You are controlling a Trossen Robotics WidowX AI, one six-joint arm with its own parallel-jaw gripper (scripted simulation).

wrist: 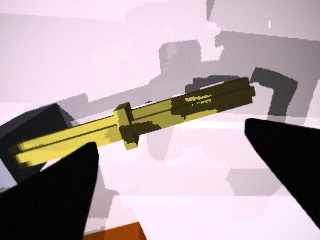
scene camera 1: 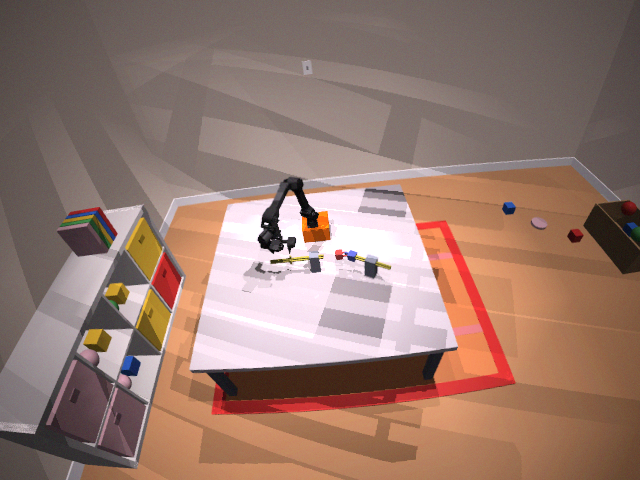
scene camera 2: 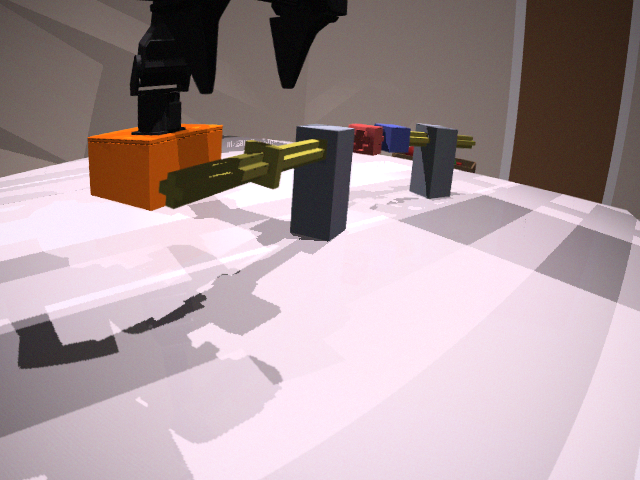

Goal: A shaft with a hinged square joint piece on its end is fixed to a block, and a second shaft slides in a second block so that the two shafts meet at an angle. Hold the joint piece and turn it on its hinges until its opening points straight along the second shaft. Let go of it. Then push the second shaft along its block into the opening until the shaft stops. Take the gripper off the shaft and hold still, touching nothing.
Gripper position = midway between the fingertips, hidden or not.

My gripper [scene camera 2: 250,90] is open and holds nothing. I also see a red joint piece [scene camera 2: 368,139].
My gripper also shows in the wrist view [wrist: 172,137].
